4 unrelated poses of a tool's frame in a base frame.
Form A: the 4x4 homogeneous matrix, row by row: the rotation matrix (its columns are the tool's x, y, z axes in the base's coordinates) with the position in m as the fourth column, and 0 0 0 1 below. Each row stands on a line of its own.
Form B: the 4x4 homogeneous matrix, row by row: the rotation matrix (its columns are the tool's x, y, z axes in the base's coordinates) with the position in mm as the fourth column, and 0 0 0 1 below. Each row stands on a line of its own. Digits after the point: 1 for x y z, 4 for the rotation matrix.
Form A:
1:
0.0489 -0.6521 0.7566 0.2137
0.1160 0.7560 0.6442 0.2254
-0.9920 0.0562 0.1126 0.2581
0 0 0 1
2:
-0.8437 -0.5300 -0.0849 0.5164
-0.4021 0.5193 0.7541 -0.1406
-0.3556 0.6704 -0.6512 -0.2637
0 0 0 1
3:
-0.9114 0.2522 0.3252 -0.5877
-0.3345 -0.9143 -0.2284 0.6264
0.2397 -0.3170 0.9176 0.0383
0 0 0 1
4:
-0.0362 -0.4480 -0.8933 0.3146
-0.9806 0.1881 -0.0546 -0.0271
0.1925 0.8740 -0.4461 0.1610
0 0 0 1
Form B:
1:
0.0489 -0.6521 0.7566 213.7
0.1160 0.7560 0.6442 225.4
-0.9920 0.0562 0.1126 258.1
0 0 0 1

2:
-0.8437 -0.5300 -0.0849 516.4
-0.4021 0.5193 0.7541 -140.6
-0.3556 0.6704 -0.6512 -263.7
0 0 0 1

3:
-0.9114 0.2522 0.3252 -587.7
-0.3345 -0.9143 -0.2284 626.4
0.2397 -0.3170 0.9176 38.3
0 0 0 1

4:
-0.0362 -0.4480 -0.8933 314.6
-0.9806 0.1881 -0.0546 -27.1
0.1925 0.8740 -0.4461 161.0
0 0 0 1

